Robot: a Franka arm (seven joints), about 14 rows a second.
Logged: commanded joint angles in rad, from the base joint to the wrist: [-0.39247, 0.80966, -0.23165, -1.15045, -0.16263, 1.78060, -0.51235]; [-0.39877, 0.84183, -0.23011, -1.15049, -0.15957, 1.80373, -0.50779]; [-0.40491, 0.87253, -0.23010, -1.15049, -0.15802, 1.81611, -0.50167]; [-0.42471, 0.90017, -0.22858, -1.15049, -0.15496, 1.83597, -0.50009]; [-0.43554, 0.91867, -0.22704, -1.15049, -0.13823, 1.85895, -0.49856]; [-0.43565, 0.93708, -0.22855, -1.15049, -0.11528, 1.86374, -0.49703]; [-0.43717, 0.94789, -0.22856, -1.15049, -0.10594, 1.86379, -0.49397]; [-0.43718, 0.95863, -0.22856, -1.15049, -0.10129, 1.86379, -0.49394]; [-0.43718, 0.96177, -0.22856, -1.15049, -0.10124, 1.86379, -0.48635]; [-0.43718, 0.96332, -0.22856, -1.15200, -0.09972, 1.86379, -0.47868]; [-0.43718, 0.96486, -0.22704, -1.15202, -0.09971, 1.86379, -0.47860]
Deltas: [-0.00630, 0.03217, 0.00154, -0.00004, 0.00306, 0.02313, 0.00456]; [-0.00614, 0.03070, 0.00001, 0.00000, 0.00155, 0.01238, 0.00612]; [-0.01980, 0.02764, 0.00152, 0.00000, 0.00306, 0.01986, 0.00158]; [-0.01083, 0.01850, 0.00154, 0.00000, 0.01673, 0.02298, 0.00153]; [-0.00011, 0.01841, -0.00151, 0.00000, 0.02295, 0.00479, 0.00153]; [-0.00152, 0.01081, -0.00001, 0.00000, 0.00934, 0.00005, 0.00306]; [-0.00001, 0.01074, 0.00000, 0.00000, 0.00465, 0.00000, 0.00003]; [0.00000, 0.00314, 0.00000, 0.00000, 0.00005, 0.00000, 0.00759]; [0.00000, 0.00155, 0.00000, -0.00151, 0.00152, 0.00000, 0.00767]; [0.00000, 0.00154, 0.00152, -0.00002, 0.00001, 0.00000, 0.00008]
